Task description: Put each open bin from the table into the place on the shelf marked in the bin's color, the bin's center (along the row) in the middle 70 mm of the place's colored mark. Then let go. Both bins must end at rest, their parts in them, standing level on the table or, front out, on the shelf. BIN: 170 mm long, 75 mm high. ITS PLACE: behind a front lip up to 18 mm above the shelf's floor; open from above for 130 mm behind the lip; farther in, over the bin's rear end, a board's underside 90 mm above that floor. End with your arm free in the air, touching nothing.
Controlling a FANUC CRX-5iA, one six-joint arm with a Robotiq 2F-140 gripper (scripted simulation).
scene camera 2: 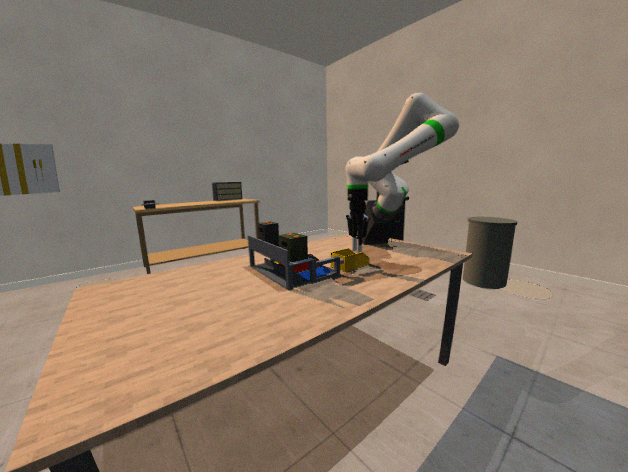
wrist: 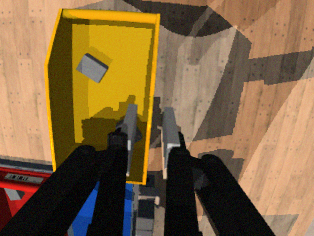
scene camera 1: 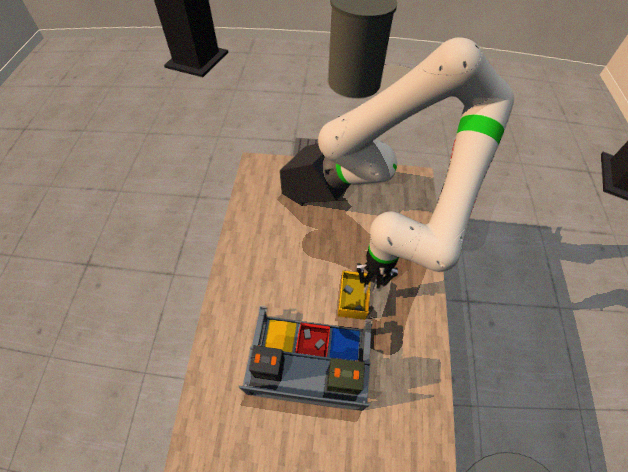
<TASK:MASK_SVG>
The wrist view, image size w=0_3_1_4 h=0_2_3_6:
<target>gripper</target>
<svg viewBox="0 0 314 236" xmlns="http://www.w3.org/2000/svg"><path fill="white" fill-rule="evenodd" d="M164 107L161 133L163 179L166 179L164 236L203 236L198 226L195 193L216 236L276 236L218 156L205 154L199 159L190 155L189 150L186 149L184 135L178 132L174 108ZM138 104L128 104L122 127L107 135L107 151L96 151L90 145L78 146L0 231L0 236L64 236L98 181L100 183L92 221L88 225L86 236L123 236L126 176L129 176L136 136Z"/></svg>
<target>yellow bin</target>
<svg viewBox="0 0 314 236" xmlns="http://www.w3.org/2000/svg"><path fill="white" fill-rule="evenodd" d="M59 8L44 64L53 171L78 146L90 145L96 151L107 149L108 133L115 131L117 122L125 118L128 104L138 104L137 127L142 133L142 140L134 144L130 174L126 176L126 183L146 185L160 14ZM86 53L91 54L109 66L99 83L92 81L76 70L83 55Z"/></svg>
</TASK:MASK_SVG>
